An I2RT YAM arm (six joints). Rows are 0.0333 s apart.
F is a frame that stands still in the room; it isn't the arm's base.
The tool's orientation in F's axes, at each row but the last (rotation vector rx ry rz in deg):
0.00 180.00 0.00
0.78 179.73 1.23
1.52 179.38 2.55
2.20 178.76 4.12
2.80 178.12 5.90
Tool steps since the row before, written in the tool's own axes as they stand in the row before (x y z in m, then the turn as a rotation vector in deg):
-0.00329 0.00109 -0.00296 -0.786 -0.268 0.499
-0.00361 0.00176 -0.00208 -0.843 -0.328 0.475
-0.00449 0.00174 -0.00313 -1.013 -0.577 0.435
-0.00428 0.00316 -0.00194 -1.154 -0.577 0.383
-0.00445 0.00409 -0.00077 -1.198 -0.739 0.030
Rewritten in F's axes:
0.00329 0.00109 0.00296 0.786 -0.268 -0.499
0.00362 0.00170 0.00212 0.842 -0.329 -0.476
0.00449 0.00157 0.00322 1.008 -0.582 -0.441
0.00431 0.00296 0.00217 1.148 -0.588 -0.386
0.00455 0.00388 0.00117 1.175 -0.774 -0.044

